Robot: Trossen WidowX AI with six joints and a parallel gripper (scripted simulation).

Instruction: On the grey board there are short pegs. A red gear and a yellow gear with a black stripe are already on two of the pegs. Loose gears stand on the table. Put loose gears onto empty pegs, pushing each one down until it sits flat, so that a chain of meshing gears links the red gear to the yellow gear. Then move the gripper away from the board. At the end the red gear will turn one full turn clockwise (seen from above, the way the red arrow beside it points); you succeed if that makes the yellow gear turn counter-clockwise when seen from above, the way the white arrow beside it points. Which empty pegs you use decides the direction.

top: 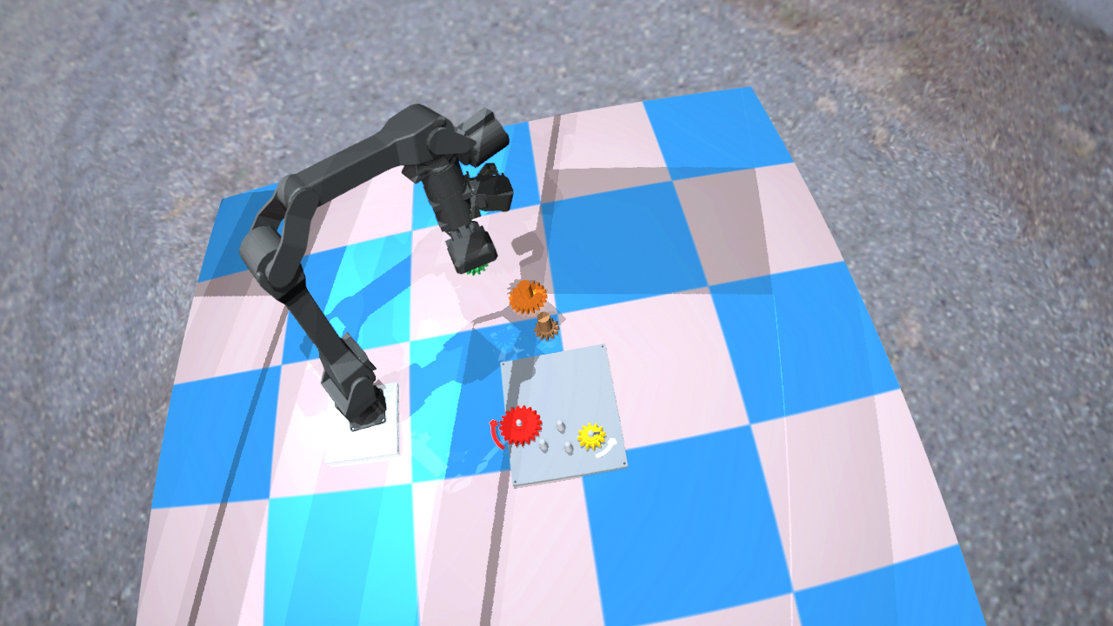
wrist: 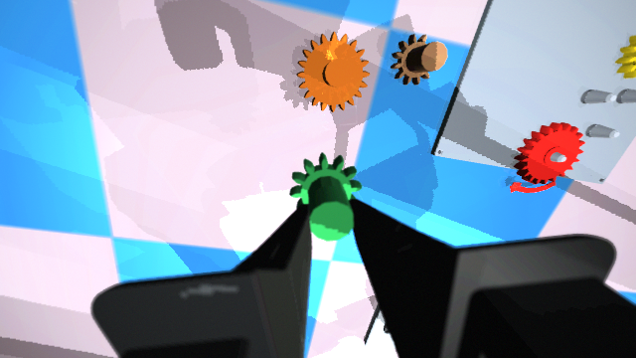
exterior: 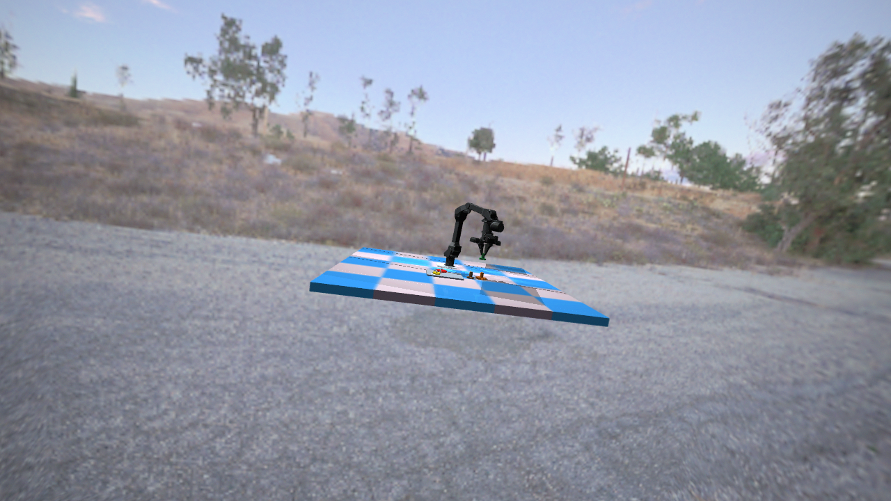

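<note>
Now: gripper tip 24 cm to the left of the red gear and 12 cm above it. The rest, counted from my gripper tip: brown gear: 8 cm ahead, 8 cm to the right, 12 cm below; then green gear: 1 cm below; then orange gear: 6 cm ahead, 1 cm to the right, 12 cm below.
</note>
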